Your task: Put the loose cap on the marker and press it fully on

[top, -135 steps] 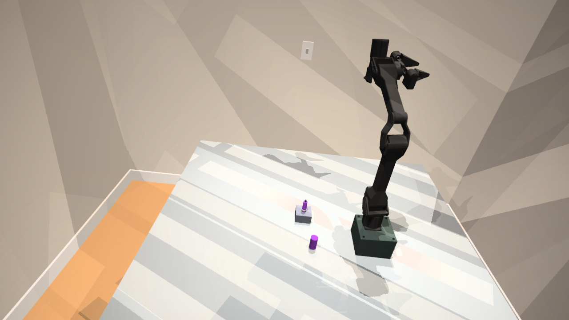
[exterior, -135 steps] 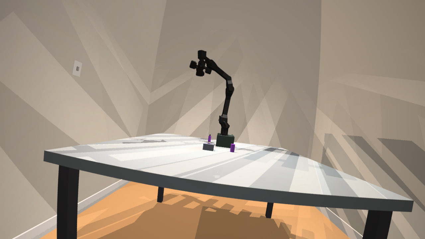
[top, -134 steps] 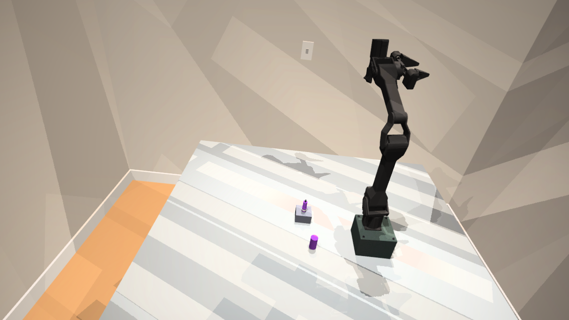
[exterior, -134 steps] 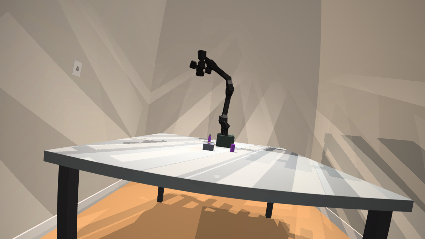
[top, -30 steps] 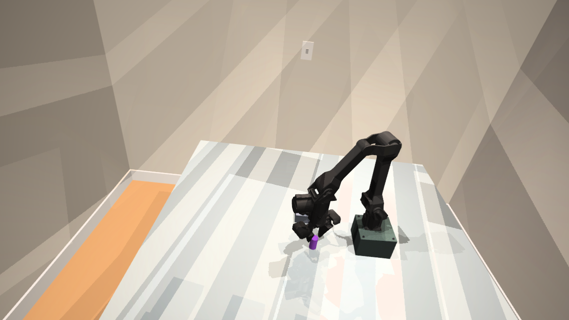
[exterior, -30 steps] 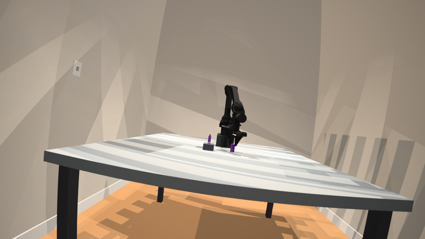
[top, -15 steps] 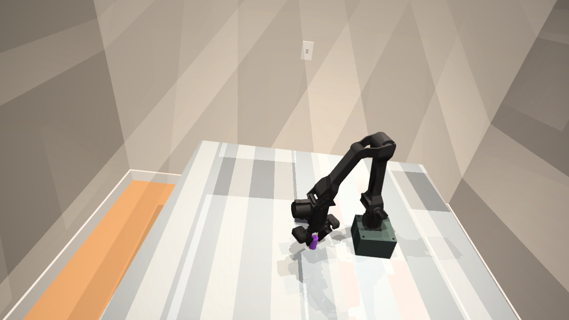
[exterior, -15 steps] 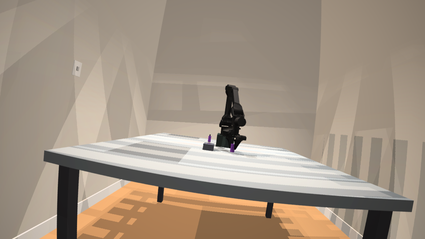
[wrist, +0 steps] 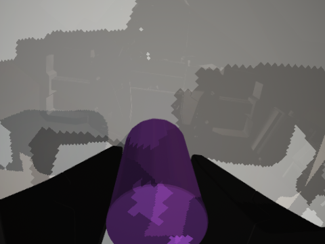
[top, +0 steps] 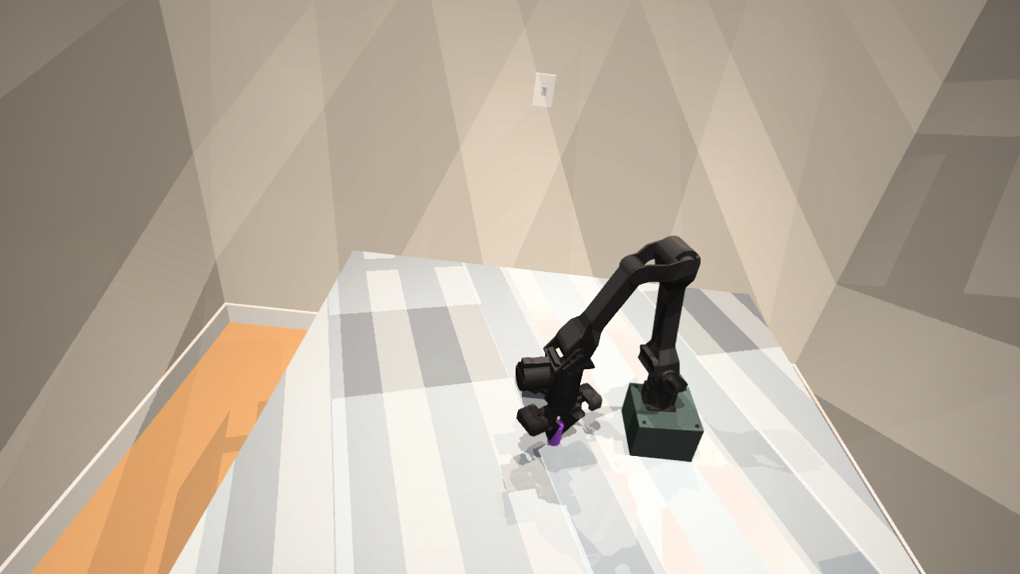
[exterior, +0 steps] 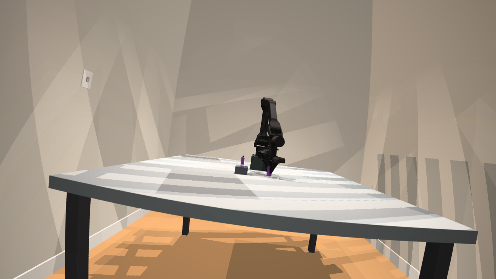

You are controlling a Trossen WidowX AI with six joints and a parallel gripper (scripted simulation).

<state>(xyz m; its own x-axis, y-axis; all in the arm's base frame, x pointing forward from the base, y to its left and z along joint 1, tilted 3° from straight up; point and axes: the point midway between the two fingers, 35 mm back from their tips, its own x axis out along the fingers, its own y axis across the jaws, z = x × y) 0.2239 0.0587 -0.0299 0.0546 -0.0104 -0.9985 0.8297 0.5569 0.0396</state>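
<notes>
Now: gripper tip 160 mm to the left of the holder block and 40 mm short of it. Also, from my gripper tip: purple cap: 10 mm above.
</notes>
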